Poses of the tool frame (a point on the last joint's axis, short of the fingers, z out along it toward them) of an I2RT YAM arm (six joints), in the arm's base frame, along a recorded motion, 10 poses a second.
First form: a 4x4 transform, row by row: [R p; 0 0 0 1], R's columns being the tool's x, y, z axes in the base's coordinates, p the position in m. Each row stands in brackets.
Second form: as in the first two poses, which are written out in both.
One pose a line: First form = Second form
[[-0.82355 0.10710 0.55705 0.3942], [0.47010 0.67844 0.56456 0.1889], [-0.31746 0.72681 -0.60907 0.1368], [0 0 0 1]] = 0.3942 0.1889 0.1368 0.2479 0.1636 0.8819 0.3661
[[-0.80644 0.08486 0.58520 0.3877], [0.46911 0.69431 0.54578 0.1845], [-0.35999 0.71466 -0.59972 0.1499], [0 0 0 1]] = 0.3877 0.1845 0.1499 0.2684 0.1573 0.8804 0.3579
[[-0.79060 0.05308 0.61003 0.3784], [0.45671 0.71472 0.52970 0.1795], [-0.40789 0.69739 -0.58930 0.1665], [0 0 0 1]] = 0.3784 0.1795 0.1665 0.2893 0.1449 0.8796 0.3488
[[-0.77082 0.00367 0.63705 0.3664], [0.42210 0.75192 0.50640 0.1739], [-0.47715 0.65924 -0.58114 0.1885], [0 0 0 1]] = 0.3664 0.1739 0.1885 0.3162 0.1208 0.8809 0.3308
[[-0.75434 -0.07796 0.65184 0.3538], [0.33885 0.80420 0.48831 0.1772], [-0.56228 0.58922 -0.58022 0.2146], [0 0 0 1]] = 0.3538 0.1772 0.2146 0.3427 0.0736 0.8858 0.3041
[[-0.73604 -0.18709 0.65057 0.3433], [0.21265 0.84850 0.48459 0.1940], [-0.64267 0.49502 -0.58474 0.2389], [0 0 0 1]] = 0.3433 0.1940 0.2389 0.3632 0.0072 0.8901 0.2751
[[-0.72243 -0.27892 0.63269 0.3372], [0.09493 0.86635 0.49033 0.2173], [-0.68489 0.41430 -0.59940 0.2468], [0 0 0 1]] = 0.3372 0.2173 0.2468 0.3690 -0.0515 0.8928 0.2533
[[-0.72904 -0.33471 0.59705 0.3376], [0.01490 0.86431 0.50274 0.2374], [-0.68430 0.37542 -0.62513 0.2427], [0 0 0 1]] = 0.3376 0.2374 0.2427 0.3571 -0.0891 0.8970 0.2447
